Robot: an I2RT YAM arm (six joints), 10 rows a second.
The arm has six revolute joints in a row. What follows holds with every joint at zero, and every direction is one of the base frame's. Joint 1 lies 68 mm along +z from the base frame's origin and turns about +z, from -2.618 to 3.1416 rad. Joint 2 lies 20 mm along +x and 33.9 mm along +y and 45.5 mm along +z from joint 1 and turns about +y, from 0 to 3.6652 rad. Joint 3 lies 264 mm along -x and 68.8 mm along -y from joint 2 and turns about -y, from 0 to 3.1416 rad. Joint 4 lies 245 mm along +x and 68.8 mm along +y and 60 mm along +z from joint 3 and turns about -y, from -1.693 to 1.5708 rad. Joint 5 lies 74 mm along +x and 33.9 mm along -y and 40.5 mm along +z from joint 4 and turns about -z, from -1.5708 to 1.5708 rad. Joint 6 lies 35.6 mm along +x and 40.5 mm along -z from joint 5 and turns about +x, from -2.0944 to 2.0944 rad. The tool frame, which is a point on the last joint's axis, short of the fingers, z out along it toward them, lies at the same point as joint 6; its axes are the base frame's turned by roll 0, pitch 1.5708 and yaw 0 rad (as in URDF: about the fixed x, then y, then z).
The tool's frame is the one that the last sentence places.
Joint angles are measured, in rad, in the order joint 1, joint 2, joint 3, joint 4, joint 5, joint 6. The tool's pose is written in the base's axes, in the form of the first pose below.
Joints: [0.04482 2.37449 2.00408 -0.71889 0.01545 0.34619]
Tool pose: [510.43 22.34 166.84 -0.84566 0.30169 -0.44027 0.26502 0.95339 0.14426]
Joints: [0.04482 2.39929 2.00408 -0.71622 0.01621 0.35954]
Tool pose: [511.86 22.38 154.78 -0.85142 0.31397 -0.42014 0.27984 0.94943 0.14240]
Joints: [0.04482 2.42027 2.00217 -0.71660 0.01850 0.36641]
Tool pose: [512.31 22.32 143.86 -0.85864 0.32005 -0.40037 0.28987 0.94740 0.13568]
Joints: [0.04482 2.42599 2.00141 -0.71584 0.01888 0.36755]
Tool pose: [512.44 22.31 140.85 -0.86053 0.32103 -0.39551 0.29177 0.94707 0.13391]
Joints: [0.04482 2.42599 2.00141 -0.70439 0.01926 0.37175]
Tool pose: [513.58 22.35 141.38 -0.85466 0.32521 -0.40470 0.29396 0.94564 0.13910]
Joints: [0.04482 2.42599 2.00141 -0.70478 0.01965 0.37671]
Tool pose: [513.54 22.33 141.36 -0.85329 0.32989 -0.40381 0.29841 0.94402 0.14065]
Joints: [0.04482 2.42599 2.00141 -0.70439 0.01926 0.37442]
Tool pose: [513.58 22.35 141.38 -0.85388 0.32774 -0.40433 0.29624 0.94477 0.14018]
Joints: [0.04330 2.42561 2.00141 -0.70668 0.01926 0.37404]
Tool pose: [513.38 21.56 141.46 -0.85426 0.32864 -0.40278 0.29762 0.94445 0.13938]
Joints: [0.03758 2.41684 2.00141 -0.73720 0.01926 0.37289]
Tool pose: [510.19 18.50 144.39 -0.86127 0.33212 -0.38459 0.30498 0.94323 0.13155]
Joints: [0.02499 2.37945 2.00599 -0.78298 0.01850 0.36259]
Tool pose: [504.95 11.96 161.94 -0.86181 0.33321 -0.38243 0.30818 0.94282 0.12697]
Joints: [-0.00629 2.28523 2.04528 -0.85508 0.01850 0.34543]
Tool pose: [495.39 -3.77 215.58 -0.83142 0.34378 -0.43653 0.31488 0.93881 0.13961]
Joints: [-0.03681 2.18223 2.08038 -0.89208 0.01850 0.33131]
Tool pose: [480.80 -18.37 272.59 -0.77681 0.35405 -0.52078 0.31679 0.93443 0.16275]
